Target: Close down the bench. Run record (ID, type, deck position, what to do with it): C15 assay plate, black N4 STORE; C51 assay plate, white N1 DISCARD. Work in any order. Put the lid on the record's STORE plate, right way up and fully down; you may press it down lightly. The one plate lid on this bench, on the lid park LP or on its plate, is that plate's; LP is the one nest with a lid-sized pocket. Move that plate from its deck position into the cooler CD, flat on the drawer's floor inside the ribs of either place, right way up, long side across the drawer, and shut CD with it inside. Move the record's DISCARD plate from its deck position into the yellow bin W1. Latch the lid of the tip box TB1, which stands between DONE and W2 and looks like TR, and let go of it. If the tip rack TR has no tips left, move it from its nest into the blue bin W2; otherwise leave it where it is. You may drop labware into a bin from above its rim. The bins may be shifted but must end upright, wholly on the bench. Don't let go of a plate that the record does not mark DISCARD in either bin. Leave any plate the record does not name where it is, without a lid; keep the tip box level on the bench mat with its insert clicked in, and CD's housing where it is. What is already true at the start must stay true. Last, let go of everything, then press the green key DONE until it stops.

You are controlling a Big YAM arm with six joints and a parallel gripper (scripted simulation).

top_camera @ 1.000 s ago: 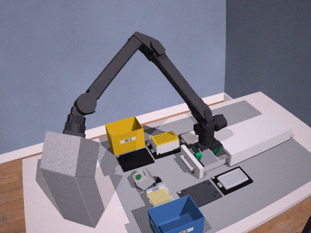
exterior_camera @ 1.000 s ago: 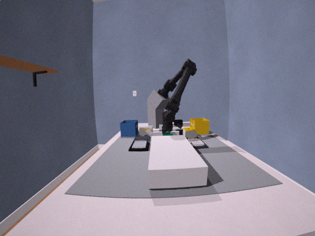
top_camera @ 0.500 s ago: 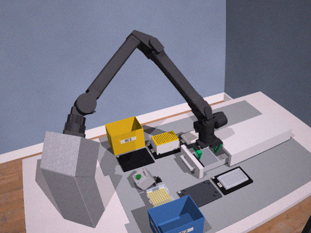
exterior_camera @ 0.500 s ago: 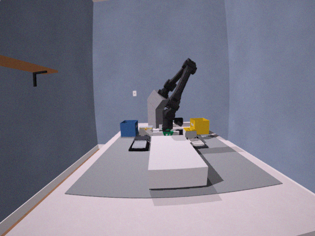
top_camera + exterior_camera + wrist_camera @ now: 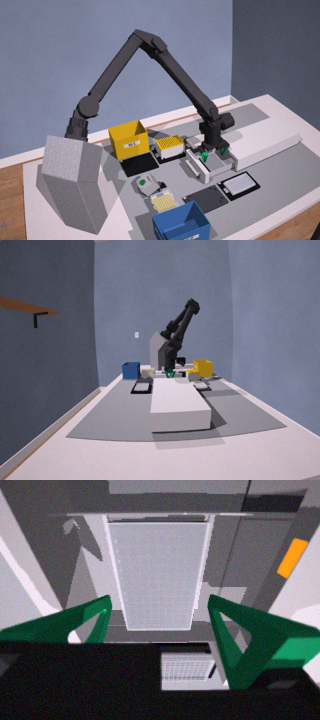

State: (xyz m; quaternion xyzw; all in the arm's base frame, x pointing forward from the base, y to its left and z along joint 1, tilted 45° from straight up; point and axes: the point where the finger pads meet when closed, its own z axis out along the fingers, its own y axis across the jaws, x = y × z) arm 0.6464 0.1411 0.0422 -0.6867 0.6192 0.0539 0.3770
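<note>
My gripper is now 30 mm above the clear plate lid. Round my hand: black plate 40 mm below; then white cooler CD 160 mm ahead, 40 mm to the left, 20 mm below; then cooler drawer 40 mm ahead, 30 mm below, 10 mm to the left.
</note>
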